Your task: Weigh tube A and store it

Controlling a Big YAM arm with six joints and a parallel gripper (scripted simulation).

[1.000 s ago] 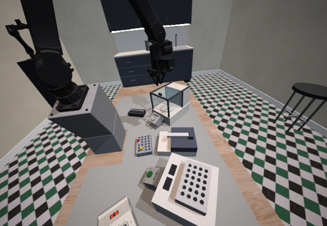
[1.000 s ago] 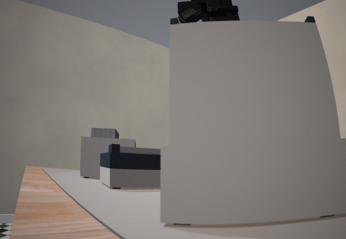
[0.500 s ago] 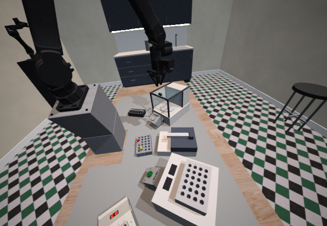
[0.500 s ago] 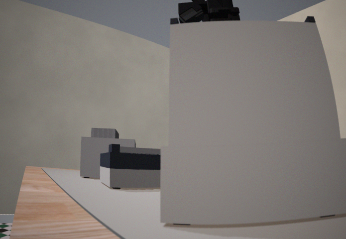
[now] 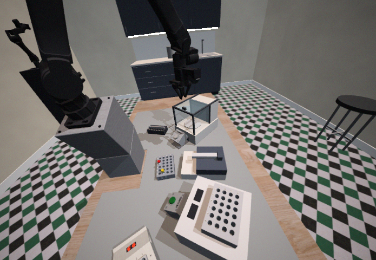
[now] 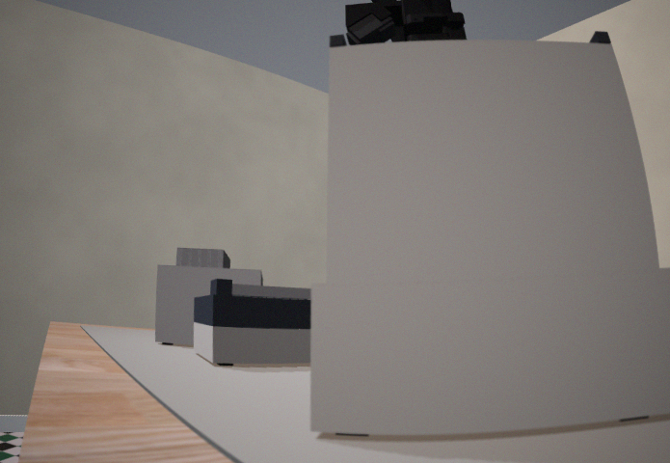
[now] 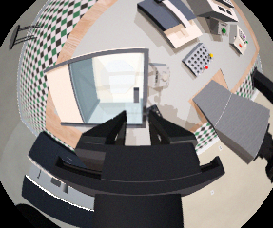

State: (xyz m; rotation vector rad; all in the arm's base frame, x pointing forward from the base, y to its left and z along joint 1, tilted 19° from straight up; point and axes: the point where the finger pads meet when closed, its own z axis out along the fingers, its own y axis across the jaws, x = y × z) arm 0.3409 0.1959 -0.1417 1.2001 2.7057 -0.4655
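The balance door lies 7 cm below my hand, 2 cm to the left of it and 2 cm ahead of it. Also, from my hand: magnet block 26 cm below, 21 cm behind, 10 cm to the left; spectrophotometer 24 cm to the right, 22 cm below, 6 cm ahead; tube rack 27 cm below, 22 cm to the right, 13 cm behind.
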